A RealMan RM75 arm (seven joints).
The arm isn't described. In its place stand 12 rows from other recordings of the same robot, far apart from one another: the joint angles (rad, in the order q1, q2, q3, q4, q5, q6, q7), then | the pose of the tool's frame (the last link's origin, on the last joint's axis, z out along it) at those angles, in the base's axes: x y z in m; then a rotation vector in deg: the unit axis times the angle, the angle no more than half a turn.
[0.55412, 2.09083, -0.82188, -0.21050, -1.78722, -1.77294, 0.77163] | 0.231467, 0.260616, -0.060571, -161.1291, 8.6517, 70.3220
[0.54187, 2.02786, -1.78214, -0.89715, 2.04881, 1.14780, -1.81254] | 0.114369, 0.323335, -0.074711, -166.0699, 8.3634, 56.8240
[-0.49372, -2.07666, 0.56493, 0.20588, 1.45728, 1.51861, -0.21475] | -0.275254, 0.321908, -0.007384, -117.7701, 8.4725, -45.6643
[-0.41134, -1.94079, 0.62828, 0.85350, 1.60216, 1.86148, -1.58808] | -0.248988, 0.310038, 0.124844, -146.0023, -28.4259, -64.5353
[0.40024, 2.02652, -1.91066, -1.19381, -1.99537, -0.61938, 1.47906] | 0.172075, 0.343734, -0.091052, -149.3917, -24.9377, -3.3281
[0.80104, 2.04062, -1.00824, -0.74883, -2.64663, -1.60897, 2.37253] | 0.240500, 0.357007, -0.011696, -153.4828, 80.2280, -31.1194
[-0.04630, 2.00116, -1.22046, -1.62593, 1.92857, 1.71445, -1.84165] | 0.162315, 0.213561, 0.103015, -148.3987, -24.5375, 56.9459
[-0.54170, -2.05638, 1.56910, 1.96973, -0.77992, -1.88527, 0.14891] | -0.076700, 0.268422, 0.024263, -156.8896, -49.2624, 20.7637
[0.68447, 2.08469, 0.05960, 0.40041, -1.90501, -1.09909, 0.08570] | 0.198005, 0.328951, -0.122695, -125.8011, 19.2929, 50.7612
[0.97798, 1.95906, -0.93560, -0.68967, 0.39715, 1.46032, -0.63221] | 0.206534, 0.425755, 0.027589, -139.7037, 74.5739, -26.8041
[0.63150, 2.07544, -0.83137, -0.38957, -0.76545, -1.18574, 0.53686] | 0.231416, 0.419761, 0.068147, -95.4082, 11.7174, 57.7210
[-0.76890, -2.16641, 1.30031, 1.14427, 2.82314, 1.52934, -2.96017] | -0.174816, 0.373728, -0.027985, -128.8270, -78.7751, 31.2454
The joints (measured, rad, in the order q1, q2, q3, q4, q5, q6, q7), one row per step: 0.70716, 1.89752, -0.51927, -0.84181, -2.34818, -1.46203, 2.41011; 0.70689, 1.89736, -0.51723, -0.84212, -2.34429, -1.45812, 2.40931; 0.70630, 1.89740, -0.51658, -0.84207, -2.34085, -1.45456, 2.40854; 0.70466, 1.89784, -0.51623, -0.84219, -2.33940, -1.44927, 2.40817; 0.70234, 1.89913, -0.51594, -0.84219, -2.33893, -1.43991, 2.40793; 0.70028, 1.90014, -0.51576, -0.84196, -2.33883, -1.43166, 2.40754; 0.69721, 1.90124, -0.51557, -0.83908, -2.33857, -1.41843, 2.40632; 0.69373, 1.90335, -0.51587, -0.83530, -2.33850, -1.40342, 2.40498; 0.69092, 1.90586, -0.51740, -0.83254, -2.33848, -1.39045, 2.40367; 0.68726, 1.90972, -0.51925, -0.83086, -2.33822, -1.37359, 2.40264; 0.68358, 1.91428, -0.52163, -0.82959, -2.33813, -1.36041, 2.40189; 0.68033, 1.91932, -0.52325, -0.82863, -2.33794, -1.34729, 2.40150; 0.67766, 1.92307, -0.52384, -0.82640, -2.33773, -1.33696, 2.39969; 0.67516, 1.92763, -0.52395, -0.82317, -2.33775, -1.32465, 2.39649; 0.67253, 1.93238, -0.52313, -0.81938, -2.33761, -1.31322, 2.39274; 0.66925, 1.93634, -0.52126, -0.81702, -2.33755, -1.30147, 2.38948; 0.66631, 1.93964, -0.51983, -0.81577, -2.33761, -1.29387, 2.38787
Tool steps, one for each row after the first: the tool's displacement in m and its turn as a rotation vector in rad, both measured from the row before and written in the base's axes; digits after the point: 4 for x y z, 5 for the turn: -0.0001, 0.0006, 0.0008, 0.00693, 0.00245, 0.00053; 0.0000, 0.0004, 0.0004, 0.00505, 0.00171, 0.00035; 0.0008, 0.0002, 0.0003, 0.00547, -0.00025, -0.00208; 0.0013, 0.0003, 0.0001, 0.00812, -0.00166, -0.00429; 0.0013, 0.0003, 0.0001, 0.00689, -0.00185, -0.00387; 0.0022, 0.0003, -0.0001, 0.00963, -0.00232, -0.00661; 0.0025, 0.0003, -0.0007, 0.00952, -0.00223, -0.00773; 0.0019, 0.0002, -0.0010, 0.00716, -0.00264, -0.00574; 0.0022, 0.0004, -0.0011, 0.01040, -0.00345, -0.00710; 0.0019, -0.0001, -0.0017, 0.00643, -0.00219, -0.00614; 0.0016, 0.0000, -0.0018, 0.00687, -0.00127, -0.00606; 0.0016, -0.0001, -0.0015, 0.00502, -0.00083, -0.00462; 0.0017, -0.0001, -0.0019, 0.00580, -0.00117, -0.00461; 0.0018, -0.0003, -0.0021, 0.00521, -0.00011, -0.00466; 0.0021, -0.0003, -0.0012, 0.00766, -0.00088, -0.00557; 0.0016, -0.0005, -0.0011, 0.00480, 0.00017, -0.00483
